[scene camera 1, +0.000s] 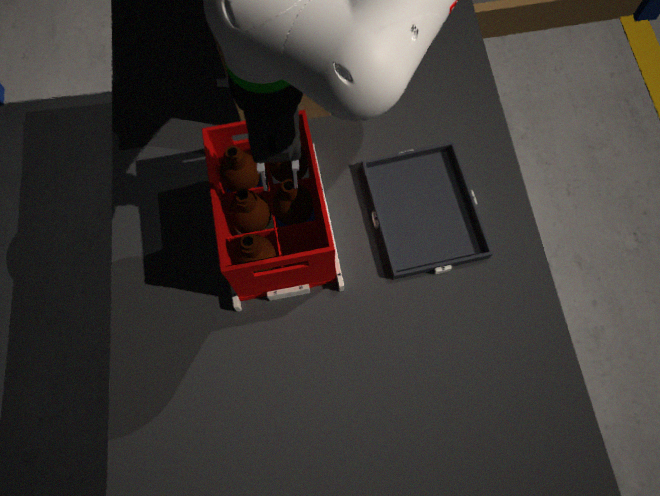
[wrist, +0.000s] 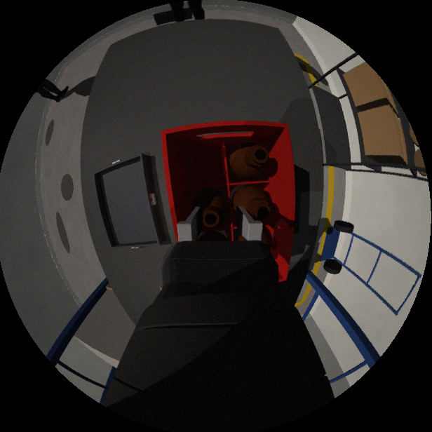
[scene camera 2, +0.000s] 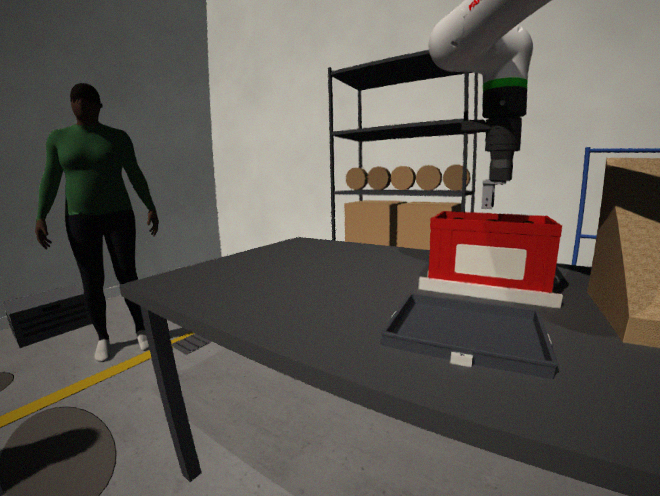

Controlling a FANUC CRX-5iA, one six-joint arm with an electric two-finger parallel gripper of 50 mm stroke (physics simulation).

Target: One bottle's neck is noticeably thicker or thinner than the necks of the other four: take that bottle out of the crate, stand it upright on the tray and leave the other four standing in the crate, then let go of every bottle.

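Frame: origin at the arm's base, x ahead, y left, z up, level; centimetres.
Where they show: gripper, fingertip midpoint: [scene camera 1: 280, 183] [scene camera 2: 487, 207].
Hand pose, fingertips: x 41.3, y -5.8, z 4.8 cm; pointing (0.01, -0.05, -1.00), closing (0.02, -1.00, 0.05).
Observation:
Each offset is from my fingertips to the top centre of the thing. "spot": to the spot under its first point. Level surfaces: height alone.
The red crate {dx -1.1, dy -2.8, dz -2.4 cm} [scene camera 1: 277, 277] [scene camera 2: 541, 266] [wrist: 225, 125] holds five upright brown bottles. Its front right compartment is empty in scene camera 1. The left column has a back bottle {dx -9.1, dy -8.5, dz -3.7 cm} [scene camera 1: 241, 173], a middle bottle {dx -0.4, dy -6.9, dz -3.7 cm} [scene camera 1: 253, 213] [wrist: 248, 197] and a front bottle {dx +8.2, dy -6.2, dz -3.7 cm} [scene camera 1: 258, 249] [wrist: 245, 162]. The right column has a middle bottle {dx -1.5, dy +1.1, dz -3.7 cm} [scene camera 1: 288, 201] [wrist: 212, 202] and a back bottle, partly hidden by the gripper. I cannot tell which neck differs. My gripper [scene camera 1: 280, 185] [scene camera 2: 487, 205] [wrist: 219, 214] is open and empty, above the crate's right column. The dark tray {dx -1.9, dy +26.5, dz -17.4 cm} [scene camera 1: 378, 242] [scene camera 2: 501, 363] [wrist: 104, 212] bears no bottle.
The tray lies right of the crate in scene camera 1, on the dark table {dz -20.0 cm} [scene camera 1: 341, 384] [scene camera 2: 298, 282] [wrist: 200, 75]. White blocks {spot: dx +13.6, dy -1.1, dz -17.0 cm} [scene camera 1: 288, 292] flank the crate's base. A shelf rack [scene camera 2: 331, 160] and a cardboard box [scene camera 2: 634, 277] stand beyond the table.

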